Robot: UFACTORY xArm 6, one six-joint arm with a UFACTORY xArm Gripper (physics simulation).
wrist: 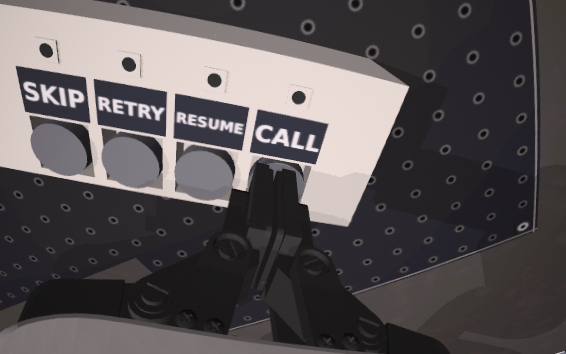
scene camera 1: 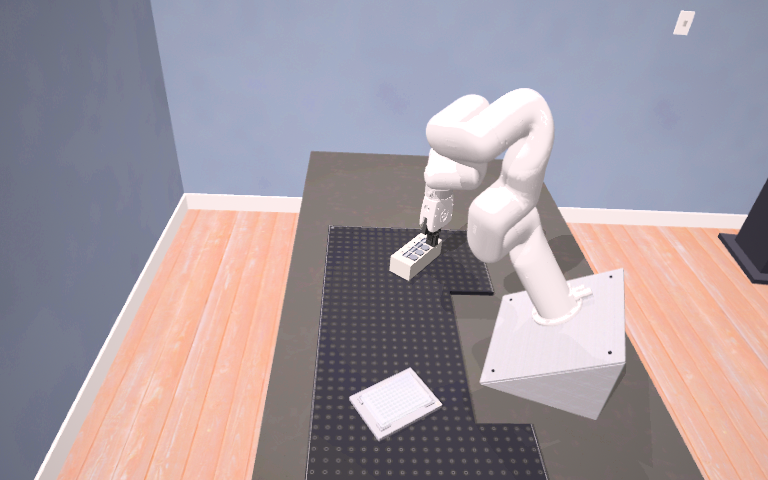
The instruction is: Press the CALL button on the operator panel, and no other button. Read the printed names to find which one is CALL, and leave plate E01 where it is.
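Places are measured from the arm's base along level axes (x back, y right, z up), in centimetres.
Where they show: gripper, fingertip midpoint: (wrist: 266, 194) (scene camera 1: 431, 244); arm's base at its link origin: (scene camera 1: 557, 309).
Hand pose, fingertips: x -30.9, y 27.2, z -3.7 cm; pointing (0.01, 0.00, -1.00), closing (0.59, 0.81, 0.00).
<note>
Each offset is from my fingertips to the centre of the thing. "*": to the spot under its first point. Level surfaces: height alone.
The white operator panel @[dy -2.3, dx -4.1, dz -2.6 cm] (scene camera 1: 400, 267) (wrist: 350, 145) lies on the dark mat. In the wrist view its round grey buttons stand below printed names: SKIP @[dy -7.1, dx -5.0, dz -0.2 cm] (wrist: 60, 150), RETRY @[dy -4.5, dx -3.4, dz -0.2 cm] (wrist: 131, 161), RESUME @[dy -2.0, dx -1.8, dz -0.2 cm] (wrist: 204, 172) and CALL. The CALL button @[dy +0.5, dx -0.2, dz -0.4 cm] (wrist: 300, 175) is the one at the right end, mostly hidden behind the fingertips. My gripper (scene camera 1: 432, 243) (wrist: 266, 194) is shut and empty, its tips over the CALL button; whether they touch it or how far it is pushed in, I cannot tell. A white well plate @[dy -53.1, dx -6.8, dz -3.5 cm] (scene camera 1: 396, 399) lies flat on the mat, far from the gripper; its label cannot be read.
The perforated dark mat @[dz -5.4 cm] (scene camera 1: 385, 328) (wrist: 430, 175) lies on the grey table @[dz -6.7 cm] (scene camera 1: 362, 186). The arm's pale base block (scene camera 1: 555, 356) stands to the right of the mat. Small dark round marks @[* dy +2.6, dx -3.5, dz -0.1 cm] (wrist: 298, 97) sit above the printed names on the panel.
</note>
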